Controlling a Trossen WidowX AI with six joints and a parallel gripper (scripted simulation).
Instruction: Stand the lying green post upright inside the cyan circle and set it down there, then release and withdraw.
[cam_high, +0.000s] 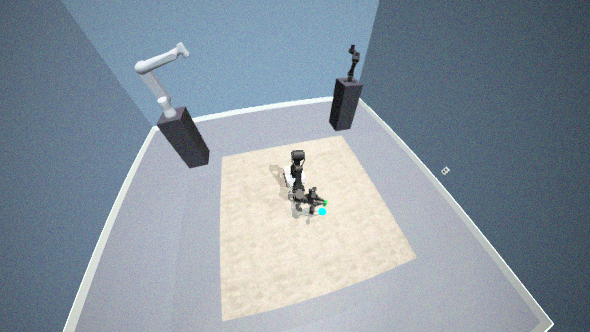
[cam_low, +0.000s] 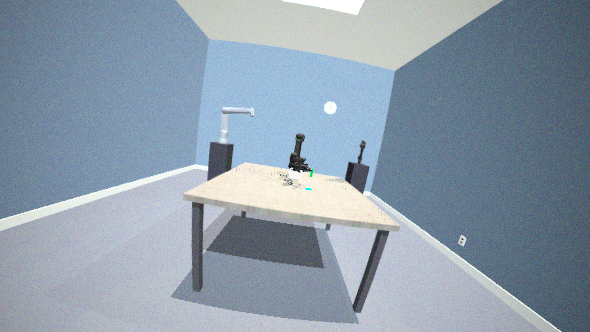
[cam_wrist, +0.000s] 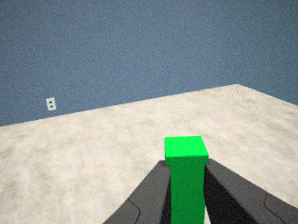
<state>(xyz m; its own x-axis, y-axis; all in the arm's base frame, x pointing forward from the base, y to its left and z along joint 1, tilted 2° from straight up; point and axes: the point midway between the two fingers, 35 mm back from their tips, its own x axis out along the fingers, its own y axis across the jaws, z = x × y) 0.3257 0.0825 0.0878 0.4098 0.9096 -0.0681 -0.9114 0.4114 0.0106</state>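
Now: gripper tip 160 mm above the cyan patch. The rest, counted from my gripper tip: green post: 20 mm below.
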